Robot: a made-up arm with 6 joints.
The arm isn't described. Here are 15 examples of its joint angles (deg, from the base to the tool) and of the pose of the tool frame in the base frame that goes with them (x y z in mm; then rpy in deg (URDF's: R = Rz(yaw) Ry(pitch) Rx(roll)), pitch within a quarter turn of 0, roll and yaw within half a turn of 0).
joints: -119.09 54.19 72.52 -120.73 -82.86 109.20
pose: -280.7 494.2 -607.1 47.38 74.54 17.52
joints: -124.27 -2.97 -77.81 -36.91 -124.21 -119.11
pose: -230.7 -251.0 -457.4 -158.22 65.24 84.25
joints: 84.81 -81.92 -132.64 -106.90 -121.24 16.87
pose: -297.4 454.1 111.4 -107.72 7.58 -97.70
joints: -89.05 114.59 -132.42 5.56 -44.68 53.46
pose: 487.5 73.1 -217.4 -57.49 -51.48 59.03
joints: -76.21 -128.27 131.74 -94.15 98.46 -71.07
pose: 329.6 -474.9 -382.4 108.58 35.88 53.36
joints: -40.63 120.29 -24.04 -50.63 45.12 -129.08
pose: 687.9 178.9 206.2 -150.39 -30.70 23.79
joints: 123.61 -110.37 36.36 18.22 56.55 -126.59
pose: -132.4 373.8 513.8 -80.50 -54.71 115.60
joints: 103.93 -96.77 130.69 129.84 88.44 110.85
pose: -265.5 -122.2 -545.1 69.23 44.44 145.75
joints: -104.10 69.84 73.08 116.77 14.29 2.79
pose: 246.6 -40.0 -152.5 55.82 -23.98 135.17
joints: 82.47 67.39 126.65 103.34 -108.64 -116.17
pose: -94.9 431.2 -344.2 -84.68 35.05 46.67
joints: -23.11 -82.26 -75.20 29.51 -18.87 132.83
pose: 44.8 -96.9 -576.8 -46.60 59.57 90.68
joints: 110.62 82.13 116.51 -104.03 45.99 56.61
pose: -134.2 -457.6 -76.3 -139.74 -64.11 50.06
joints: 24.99 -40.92 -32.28 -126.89 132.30 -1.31
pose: 28.4 368.3 243.8 -105.06 19.04 -105.13
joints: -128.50 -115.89 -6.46 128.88 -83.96 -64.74
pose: -116.0 -463.7 150.9 81.54 -8.23 -50.65
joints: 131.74 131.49 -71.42 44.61 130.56 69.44
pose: 300.1 -108.7 -81.0 26.57 -64.75 -45.71
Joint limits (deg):
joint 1: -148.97..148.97
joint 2: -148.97..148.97
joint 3: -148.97..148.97
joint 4: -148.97..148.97
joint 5: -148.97..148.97
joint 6: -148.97..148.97
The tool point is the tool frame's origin. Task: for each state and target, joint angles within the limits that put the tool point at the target. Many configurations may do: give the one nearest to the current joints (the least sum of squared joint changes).
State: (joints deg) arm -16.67 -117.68 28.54 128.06 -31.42 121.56
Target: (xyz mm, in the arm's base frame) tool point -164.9 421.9 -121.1
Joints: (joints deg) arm -37.50 -134.50 20.65 111.98 -39.29 105.23
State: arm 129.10 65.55 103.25 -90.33 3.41 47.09
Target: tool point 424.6 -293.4 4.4
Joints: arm 103.29 32.44 109.71 -76.76 7.06 64.64
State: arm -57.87 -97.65 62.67 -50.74 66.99 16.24
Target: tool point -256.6 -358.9 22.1
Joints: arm -84.14 -73.48 86.62 -54.17 55.95 1.94
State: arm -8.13 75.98 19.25 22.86 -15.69 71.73
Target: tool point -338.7 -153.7 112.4
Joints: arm -36.05 54.26 42.95 46.83 -7.87 83.13
